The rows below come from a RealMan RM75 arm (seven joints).
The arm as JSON. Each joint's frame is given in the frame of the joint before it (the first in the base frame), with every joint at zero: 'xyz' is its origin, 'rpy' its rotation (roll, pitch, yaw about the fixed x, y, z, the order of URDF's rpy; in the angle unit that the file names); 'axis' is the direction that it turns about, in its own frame. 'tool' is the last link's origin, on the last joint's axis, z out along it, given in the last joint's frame.
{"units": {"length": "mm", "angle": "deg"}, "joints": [
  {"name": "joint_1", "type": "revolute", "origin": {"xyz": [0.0, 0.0, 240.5], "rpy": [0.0, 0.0, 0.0]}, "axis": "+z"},
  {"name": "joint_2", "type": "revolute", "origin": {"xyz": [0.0, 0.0, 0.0], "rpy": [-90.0, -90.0, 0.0]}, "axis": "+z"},
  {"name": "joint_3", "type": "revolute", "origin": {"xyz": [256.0, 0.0, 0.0], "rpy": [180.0, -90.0, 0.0]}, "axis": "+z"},
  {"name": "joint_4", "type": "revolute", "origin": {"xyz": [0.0, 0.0, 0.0], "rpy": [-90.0, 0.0, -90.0]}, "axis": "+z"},
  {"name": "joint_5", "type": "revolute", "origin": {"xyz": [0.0, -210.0, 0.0], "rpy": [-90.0, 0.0, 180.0]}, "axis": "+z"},
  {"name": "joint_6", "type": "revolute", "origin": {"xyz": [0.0, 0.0, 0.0], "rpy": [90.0, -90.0, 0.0]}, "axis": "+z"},
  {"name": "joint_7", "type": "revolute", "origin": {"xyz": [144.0, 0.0, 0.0], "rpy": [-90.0, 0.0, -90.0]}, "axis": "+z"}
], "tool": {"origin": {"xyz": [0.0, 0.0, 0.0], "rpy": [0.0, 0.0, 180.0]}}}
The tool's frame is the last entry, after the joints.
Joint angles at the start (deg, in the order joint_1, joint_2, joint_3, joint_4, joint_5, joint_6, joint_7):
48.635 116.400 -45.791 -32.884 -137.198 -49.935 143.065
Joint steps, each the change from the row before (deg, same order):
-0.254 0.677 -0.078 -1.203 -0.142 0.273 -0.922
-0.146 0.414 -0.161 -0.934 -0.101 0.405 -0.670
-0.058 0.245 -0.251 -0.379 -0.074 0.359 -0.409
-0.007 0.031 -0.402 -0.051 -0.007 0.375 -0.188
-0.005 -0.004 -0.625 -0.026 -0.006 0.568 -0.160
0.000 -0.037 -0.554 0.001 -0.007 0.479 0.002
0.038 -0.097 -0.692 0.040 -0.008 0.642 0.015
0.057 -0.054 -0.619 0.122 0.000 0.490 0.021
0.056 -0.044 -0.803 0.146 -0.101 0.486 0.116
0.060 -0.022 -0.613 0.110 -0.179 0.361 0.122
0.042 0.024 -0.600 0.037 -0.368 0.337 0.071
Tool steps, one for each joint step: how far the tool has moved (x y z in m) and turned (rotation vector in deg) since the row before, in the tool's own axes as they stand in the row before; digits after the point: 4 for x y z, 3 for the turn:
-0.0007 0.0027 0.0004 -0.020 -0.668 -1.314
-0.0019 0.0017 -0.0001 0.169 -0.707 -1.119
-0.0005 0.0011 0.0005 0.153 -0.289 -0.748
-0.0003 0.0003 0.0005 0.229 -0.107 -0.549
-0.0006 0.0002 0.0006 0.373 -0.143 -0.713
-0.0006 0.0000 0.0004 0.335 -0.107 -0.492
-0.0011 -0.0002 0.0004 0.458 -0.178 -0.629
-0.0004 0.0003 0.0007 0.302 -0.019 -0.517
0.0001 0.0006 0.0010 0.341 0.142 -0.639
0.0002 0.0005 0.0008 0.291 0.155 -0.538
0.0004 0.0005 0.0008 0.357 0.214 -0.722

